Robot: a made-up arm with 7 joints.
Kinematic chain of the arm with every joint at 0, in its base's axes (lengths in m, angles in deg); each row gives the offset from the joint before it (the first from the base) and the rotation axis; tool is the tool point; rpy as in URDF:
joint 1: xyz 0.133 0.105 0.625 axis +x
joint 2: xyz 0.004 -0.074 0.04 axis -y
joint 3: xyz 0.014 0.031 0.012 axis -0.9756 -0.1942 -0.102
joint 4: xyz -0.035 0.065 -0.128 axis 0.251 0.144 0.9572
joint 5: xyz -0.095 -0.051 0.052 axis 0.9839 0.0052 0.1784
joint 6: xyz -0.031 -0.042 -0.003 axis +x
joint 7: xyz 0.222 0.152 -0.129 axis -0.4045 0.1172 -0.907
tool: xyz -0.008 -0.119 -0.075 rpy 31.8 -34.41 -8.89
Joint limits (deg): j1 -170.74..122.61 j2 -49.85..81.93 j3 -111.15..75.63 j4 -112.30..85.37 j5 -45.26..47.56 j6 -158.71..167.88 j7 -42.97..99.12
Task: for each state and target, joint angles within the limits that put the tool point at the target. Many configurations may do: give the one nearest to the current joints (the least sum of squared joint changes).
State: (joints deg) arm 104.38 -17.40 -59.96 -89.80 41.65 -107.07 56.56
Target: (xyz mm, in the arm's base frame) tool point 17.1 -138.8 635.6
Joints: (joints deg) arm 122.61 -49.85 -90.92 -78.29 47.56 -85.92 53.04
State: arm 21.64 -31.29 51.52 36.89 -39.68 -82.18 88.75
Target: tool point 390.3 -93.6 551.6
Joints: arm 27.22 -29.93 70.57 73.82 -45.26 -97.80 99.12
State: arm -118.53 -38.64 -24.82 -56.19 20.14 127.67 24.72
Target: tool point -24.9 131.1 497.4
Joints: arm -139.70 -5.68 1.51 -81.09 38.67 149.85 54.82
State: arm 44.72 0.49 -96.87 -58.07 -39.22 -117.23 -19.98
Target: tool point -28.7 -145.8 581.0
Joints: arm 24.39 -7.29 -88.22 -65.94 -31.17 -112.73 -4.92
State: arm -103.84 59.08 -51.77 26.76 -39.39 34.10 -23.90
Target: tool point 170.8 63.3 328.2
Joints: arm -112.26 59.73 -60.17 37.79 -33.09 34.38 -35.75
